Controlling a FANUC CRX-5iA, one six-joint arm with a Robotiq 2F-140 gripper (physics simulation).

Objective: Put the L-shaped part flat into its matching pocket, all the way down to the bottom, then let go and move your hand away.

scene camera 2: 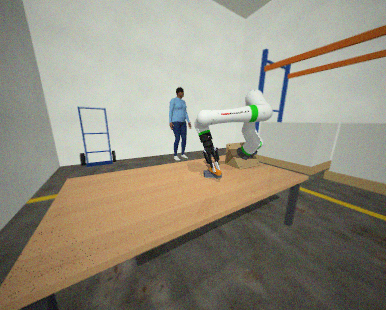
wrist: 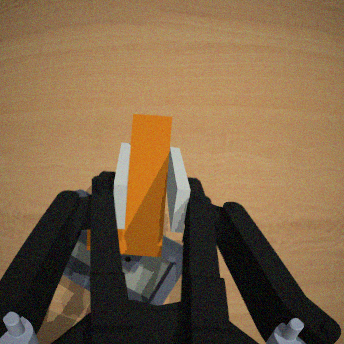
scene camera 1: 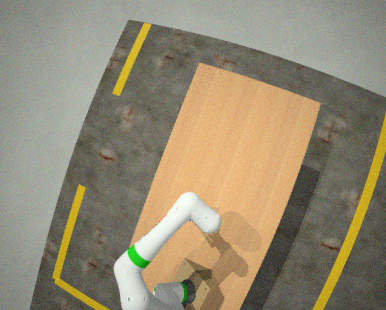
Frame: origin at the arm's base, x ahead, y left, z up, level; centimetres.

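Seen in the pictures: gripper, between the fingertips: (scene camera 2: 216, 171) (wrist: 148, 162); arm's base, origin of its link: (scene camera 2: 242, 153) (scene camera 1: 188, 291).
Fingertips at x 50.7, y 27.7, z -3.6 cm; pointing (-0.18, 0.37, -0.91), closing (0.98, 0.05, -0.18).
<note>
Offsets run from my fingertips to a thing's top centre. Level surfaces: height alone.
The orange L-shaped part {dx -1.4, dy -1.9, dz +1.6 cm} (wrist: 149, 145) (scene camera 2: 215, 173) is clamped by its long arm between the pale finger pads of my gripper (wrist: 148, 162) (scene camera 2: 215, 166). Its short arm points left at the near end, partly behind the left finger in the wrist view. The blue-grey block with the pocket {dx -3.4, dy -10.8, dz -4.6 cm} (wrist: 175, 252) (scene camera 2: 206, 174) lies on the table below, under the near end of the part. The part looks held above the block, not in the pocket. My fingers hide much of the block, and the pocket's outline is unclear. In scene camera 1 the arm hides part and block.
The wooden table {dz -8.2 cm} (scene camera 1: 240, 130) (scene camera 2: 150, 200) carries the block. A brown box-like stand (scene camera 2: 242, 161) (scene camera 1: 202, 287) is at the arm's base. A person (scene camera 2: 179, 117) stands behind the table, with a blue hand truck (scene camera 2: 95, 133) farther left.
</note>
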